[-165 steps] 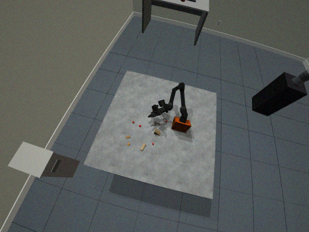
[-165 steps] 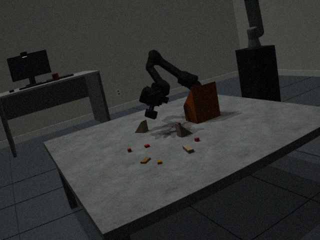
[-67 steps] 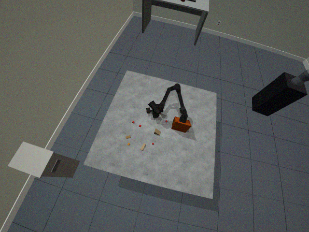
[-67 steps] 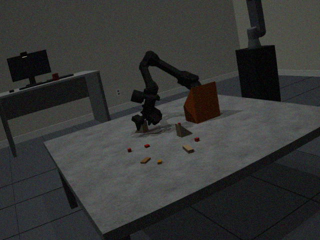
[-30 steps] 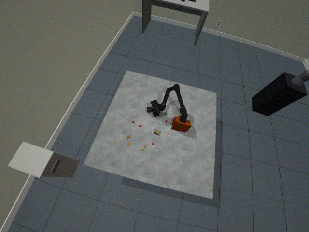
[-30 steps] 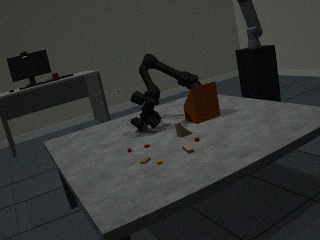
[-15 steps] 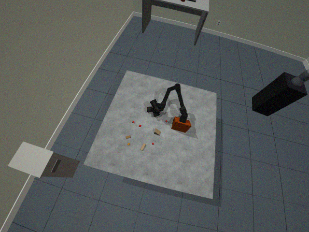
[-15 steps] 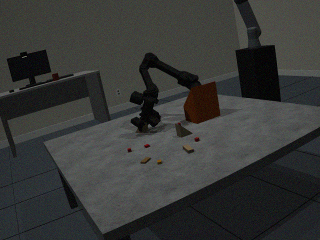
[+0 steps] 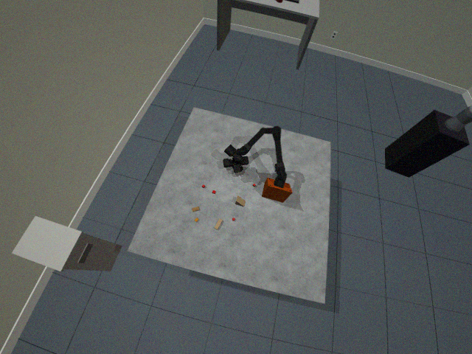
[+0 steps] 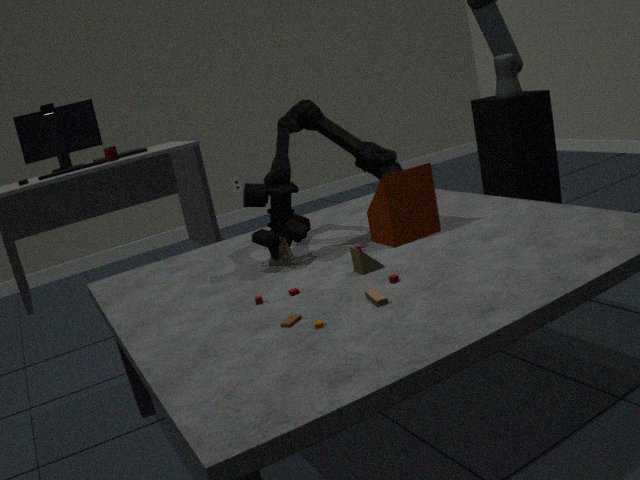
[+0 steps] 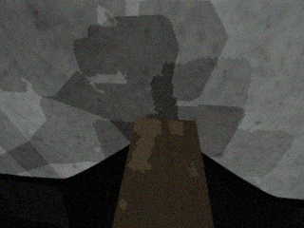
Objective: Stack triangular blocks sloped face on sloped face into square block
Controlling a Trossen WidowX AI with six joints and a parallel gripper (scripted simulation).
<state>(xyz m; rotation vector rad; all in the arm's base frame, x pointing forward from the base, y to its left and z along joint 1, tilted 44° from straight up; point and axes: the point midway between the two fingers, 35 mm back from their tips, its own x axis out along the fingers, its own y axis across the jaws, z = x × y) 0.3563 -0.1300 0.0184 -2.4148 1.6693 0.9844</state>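
Right now my gripper tip is 10 mm to the right of the triangular block and 10 mm below it. The rest, counted from my gripper tip: small orange cube: 500 mm to the left, 90 mm ahead, 20 mm below; brown plank: 440 mm to the left, 130 mm ahead, 20 mm below; tan plank: 480 mm to the left, 60 mm behind, 10 mm below.
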